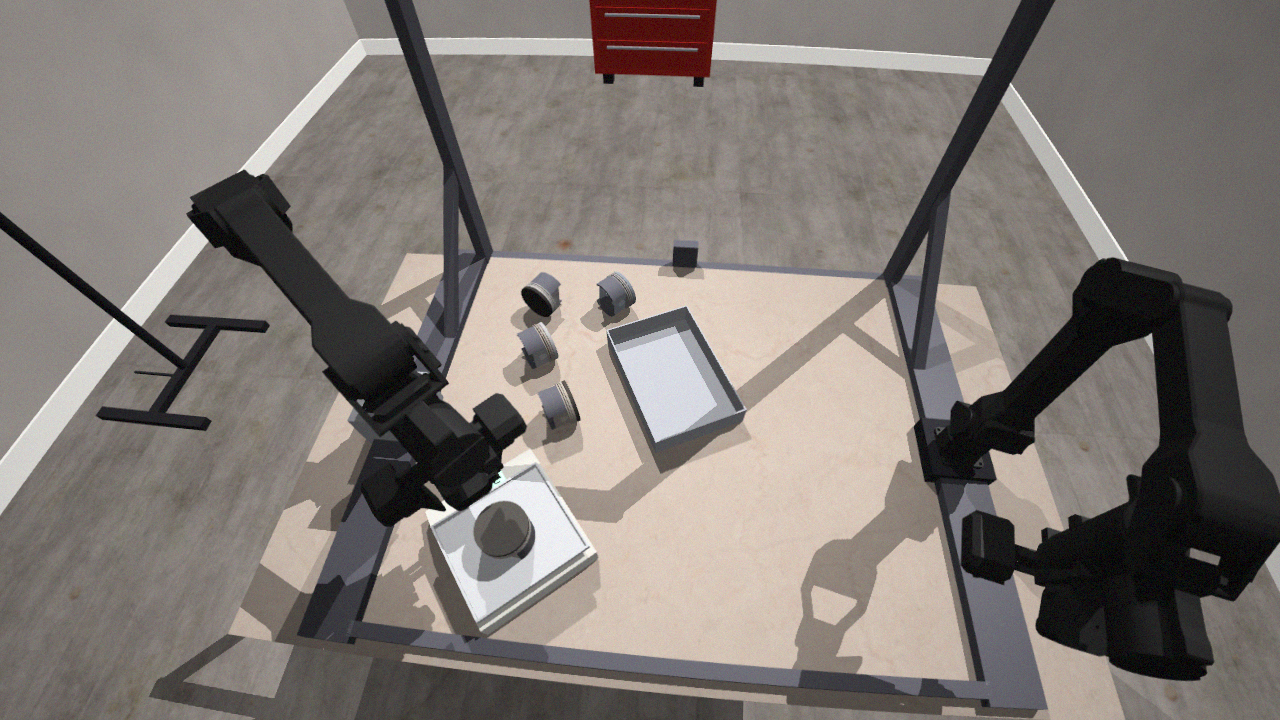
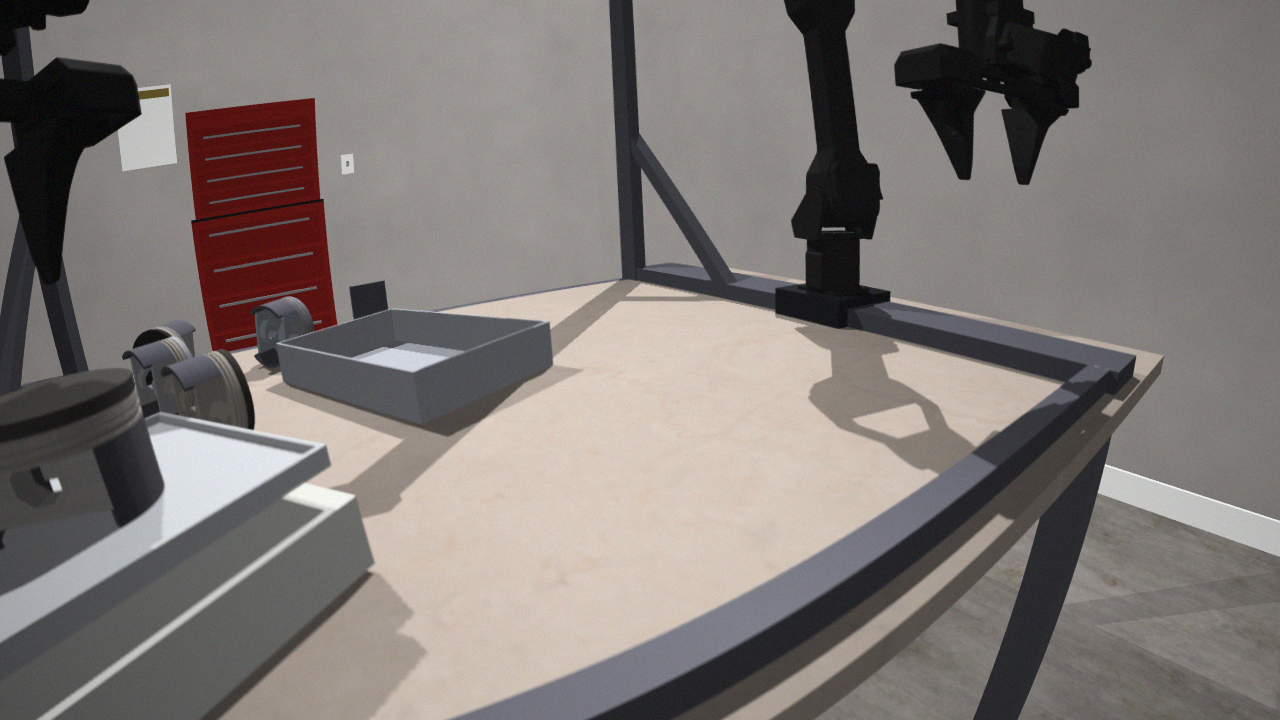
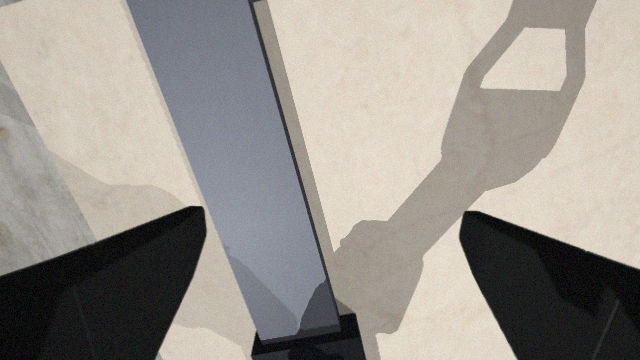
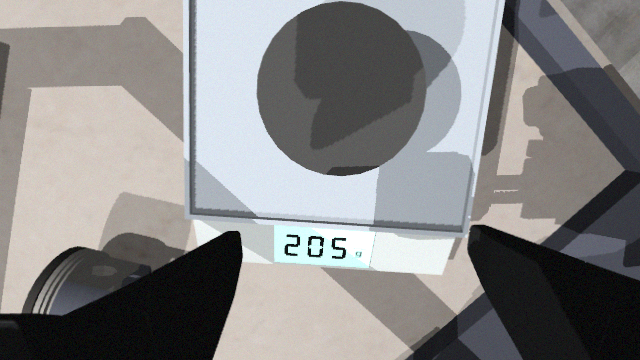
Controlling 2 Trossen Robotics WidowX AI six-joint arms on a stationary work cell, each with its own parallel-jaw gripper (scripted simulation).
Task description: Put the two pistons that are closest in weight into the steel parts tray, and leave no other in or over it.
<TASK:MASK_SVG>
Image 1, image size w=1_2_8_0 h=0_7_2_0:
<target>my left gripper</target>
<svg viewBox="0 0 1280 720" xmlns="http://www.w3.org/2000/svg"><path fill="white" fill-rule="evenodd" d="M962 518L961 566L966 573L973 574L975 578L983 578L1004 585L1004 581L1011 579L1014 570L1034 576L1035 584L1045 587L1042 592L1039 615L1035 625L1039 635L1072 649L1095 656L1109 657L1102 581L1110 576L1099 570L1084 550L1081 532L1084 524L1090 518L1074 514L1068 517L1069 529L1061 532L1048 527L1041 530L1042 543L1039 544L1037 551L1015 544L1014 525L1008 519L978 510Z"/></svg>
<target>my right gripper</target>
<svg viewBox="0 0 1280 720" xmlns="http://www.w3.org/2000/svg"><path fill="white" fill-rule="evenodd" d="M503 394L495 393L472 408L476 414L470 423L487 439L489 443L487 459L489 457L490 459L486 460L483 468L468 482L453 488L441 487L434 482L415 459L417 464L408 470L403 470L399 474L395 473L395 468L389 463L362 482L361 491L373 515L381 524L386 527L392 527L421 508L445 512L446 508L443 503L424 485L428 481L431 484L434 483L445 502L457 511L467 509L471 504L492 490L493 483L501 478L499 472L504 468L502 464L503 450L513 444L516 438L526 432L527 428L520 413Z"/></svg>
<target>steel parts tray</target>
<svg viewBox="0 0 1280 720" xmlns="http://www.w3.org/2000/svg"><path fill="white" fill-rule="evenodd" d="M687 305L606 330L608 345L655 453L742 422L747 410Z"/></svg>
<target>scale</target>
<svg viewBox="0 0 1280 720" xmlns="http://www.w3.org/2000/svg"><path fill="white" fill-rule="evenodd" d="M531 449L505 463L504 468L499 472L501 478L493 483L492 491L471 504L466 510L457 511L447 505L445 501L442 501L447 511L441 512L430 509L426 511L430 527L480 632L490 634L598 559L598 554ZM488 505L500 500L512 501L524 509L534 525L536 534L534 546L524 559L521 560L516 557L494 559L486 555L477 546L473 535L474 523L480 512Z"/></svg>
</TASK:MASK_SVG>
